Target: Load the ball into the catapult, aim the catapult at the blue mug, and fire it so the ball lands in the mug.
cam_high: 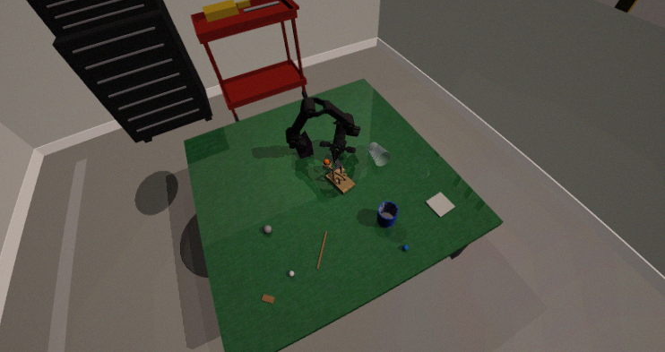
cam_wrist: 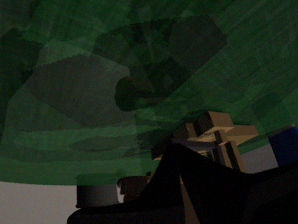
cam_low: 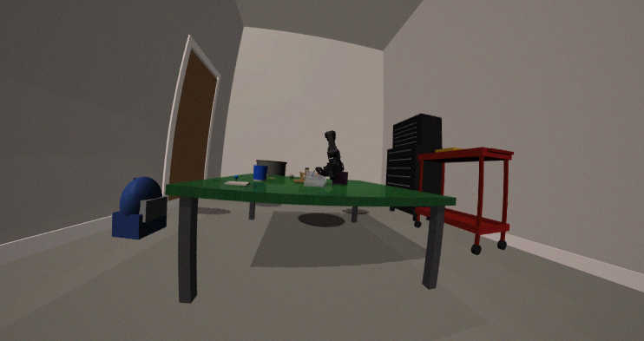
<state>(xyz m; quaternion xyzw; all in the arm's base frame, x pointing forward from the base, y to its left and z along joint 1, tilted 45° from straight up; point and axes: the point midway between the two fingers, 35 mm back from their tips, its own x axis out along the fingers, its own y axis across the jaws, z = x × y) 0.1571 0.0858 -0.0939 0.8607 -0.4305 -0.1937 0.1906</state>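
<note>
Now: gripper tip 50 mm to the left of the orange ball and 40 mm below it. From my gripper tip the other things lie so: wooden catapult (70 mm ahead, 10 mm to the right, 20 mm above); then blue mug (400 mm ahead, 90 mm to the left); then wooden stick (410 mm ahead, 230 mm to the right, 30 mm below).
</note>
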